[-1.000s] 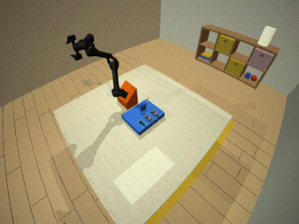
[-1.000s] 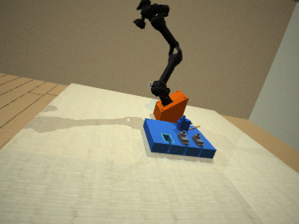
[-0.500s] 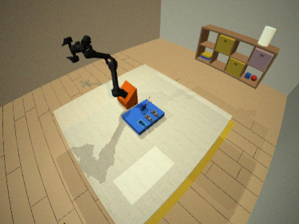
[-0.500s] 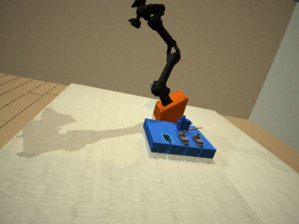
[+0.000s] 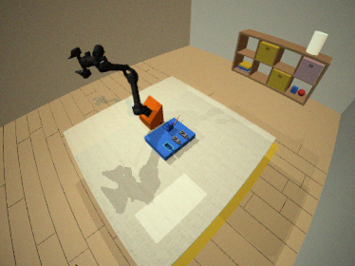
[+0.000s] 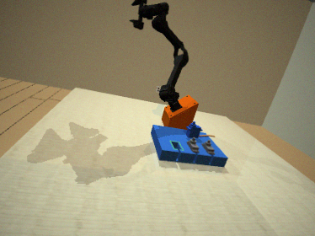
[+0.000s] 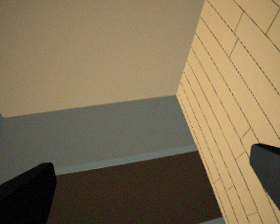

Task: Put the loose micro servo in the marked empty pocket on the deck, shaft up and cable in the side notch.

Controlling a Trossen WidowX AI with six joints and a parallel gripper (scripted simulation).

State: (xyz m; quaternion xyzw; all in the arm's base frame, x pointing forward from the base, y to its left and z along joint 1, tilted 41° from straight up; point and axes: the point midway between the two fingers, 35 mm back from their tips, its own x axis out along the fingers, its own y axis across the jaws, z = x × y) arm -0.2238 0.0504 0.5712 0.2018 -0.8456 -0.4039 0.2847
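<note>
Right now my gripper tip is 460 mm short of the blue deck, 370 mm to the right of it and 550 mm above it.
</note>
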